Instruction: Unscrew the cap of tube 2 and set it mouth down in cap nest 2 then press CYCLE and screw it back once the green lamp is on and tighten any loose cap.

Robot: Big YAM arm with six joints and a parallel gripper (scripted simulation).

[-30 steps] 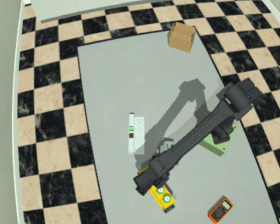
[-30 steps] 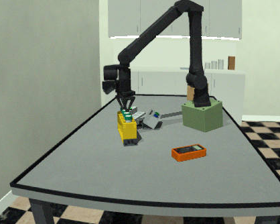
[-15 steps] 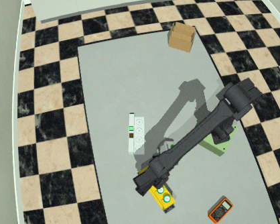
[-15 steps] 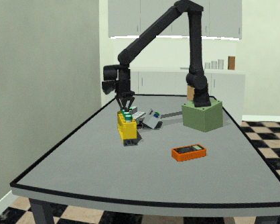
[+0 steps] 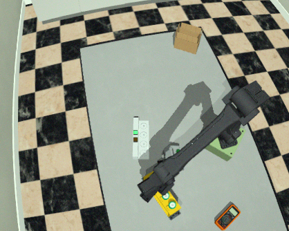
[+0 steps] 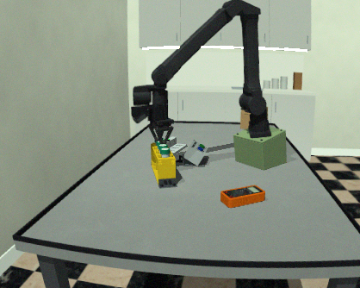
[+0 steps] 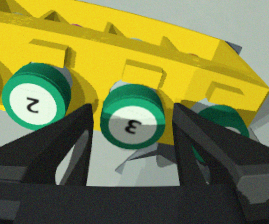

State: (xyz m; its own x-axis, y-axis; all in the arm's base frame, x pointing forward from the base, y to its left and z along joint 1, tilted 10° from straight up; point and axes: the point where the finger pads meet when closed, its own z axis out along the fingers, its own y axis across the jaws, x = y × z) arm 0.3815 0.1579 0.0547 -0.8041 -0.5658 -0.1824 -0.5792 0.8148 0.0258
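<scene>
Now: the cap 20 mm behind my hand and 50 mm to the left of it. Round my hand: grey key housing 120 mm behind, 140 mm to the right, 60 mm below; then green READY key 140 mm behind, 160 mm to the right, 50 mm below; then blue cycle key 140 mm behind, 120 mm to the right, 50 mm below.
</scene>
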